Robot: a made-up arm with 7 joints.
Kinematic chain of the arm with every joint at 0, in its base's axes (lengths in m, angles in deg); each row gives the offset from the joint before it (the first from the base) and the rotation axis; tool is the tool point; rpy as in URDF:
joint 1: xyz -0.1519 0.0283 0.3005 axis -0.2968 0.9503 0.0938
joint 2: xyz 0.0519 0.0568 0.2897 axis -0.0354 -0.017 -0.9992
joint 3: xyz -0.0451 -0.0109 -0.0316 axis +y
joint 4: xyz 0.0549 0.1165 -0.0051 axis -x
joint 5: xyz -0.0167 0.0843 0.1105 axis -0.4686 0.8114 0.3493
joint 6: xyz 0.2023 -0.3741 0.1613 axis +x
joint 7: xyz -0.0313 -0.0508 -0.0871 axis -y
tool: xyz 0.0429 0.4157 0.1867 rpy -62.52 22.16 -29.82
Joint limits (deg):
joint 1: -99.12..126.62
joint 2: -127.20..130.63
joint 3: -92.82..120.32
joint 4: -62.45..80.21
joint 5: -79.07..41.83
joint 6: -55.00..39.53
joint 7: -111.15..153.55
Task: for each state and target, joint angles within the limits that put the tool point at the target. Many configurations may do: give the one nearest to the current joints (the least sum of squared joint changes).
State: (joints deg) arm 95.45 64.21 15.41 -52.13 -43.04 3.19 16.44
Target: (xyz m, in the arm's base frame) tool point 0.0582 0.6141 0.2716
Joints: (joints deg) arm 109.30 98.99 6.64 -34.22 -64.15 39.53 20.60
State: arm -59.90 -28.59 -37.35 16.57 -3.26 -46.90 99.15
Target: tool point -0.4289 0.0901 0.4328
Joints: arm -66.87 -28.37 -37.53 17.47 -4.35 -33.51 94.43
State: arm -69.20 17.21 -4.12 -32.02 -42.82 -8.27 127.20
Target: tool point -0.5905 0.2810 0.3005
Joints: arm -85.82 30.54 -34.03 -7.49 -55.15 29.30 112.42
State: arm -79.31 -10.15 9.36 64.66 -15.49 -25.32 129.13
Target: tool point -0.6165 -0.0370 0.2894
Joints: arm -95.72 -5.05 -2.46 80.21 13.88 -53.67 126.74
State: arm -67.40 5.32 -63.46 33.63 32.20 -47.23 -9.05
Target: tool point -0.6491 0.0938 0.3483
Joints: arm -99.12 -7.65 -81.47 30.98 27.09 -49.80 5.89
